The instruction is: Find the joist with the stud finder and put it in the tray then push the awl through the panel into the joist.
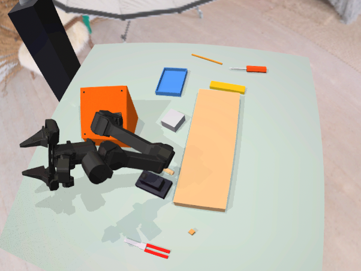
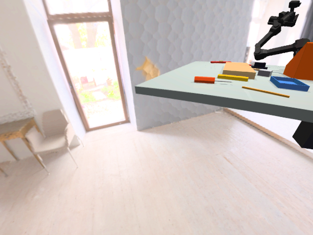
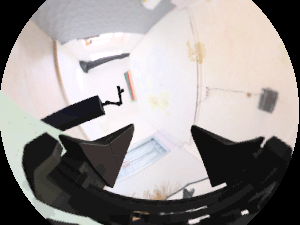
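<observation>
Now: the stud finder 23 cm ahead of my gripper tip, 16 cm to the left of it and 42 cm below it. Round my gripper tip: small tan cube 38 cm ahead, 3 cm to the right, 46 cm below; then grey block 30 cm ahead, 43 cm to the left, 45 cm below; then awl 24 cm ahead, 24 cm to the left, 46 cm below.
</observation>
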